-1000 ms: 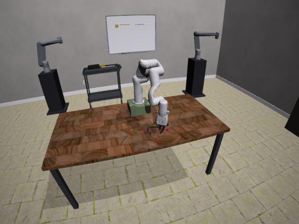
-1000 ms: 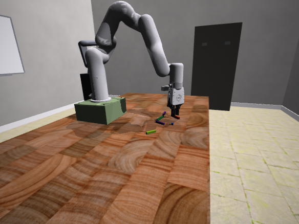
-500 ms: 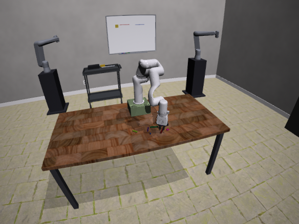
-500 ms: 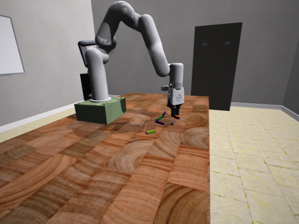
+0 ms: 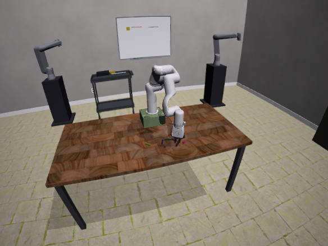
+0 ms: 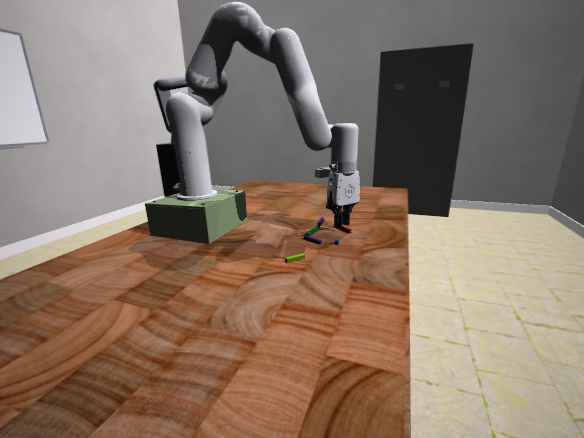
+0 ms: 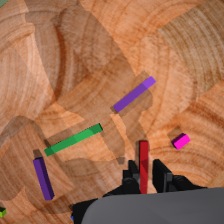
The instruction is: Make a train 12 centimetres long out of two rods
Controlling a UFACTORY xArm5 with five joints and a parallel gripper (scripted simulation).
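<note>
Right now my hand is 30 mm above the red rod. Round my hand: green rod 80 mm behind, 50 mm to the right, 30 mm below; then magenta rod 60 mm to the left, 30 mm below; then small blue rod 10 mm ahead, 120 mm to the right, 30 mm below.
</note>
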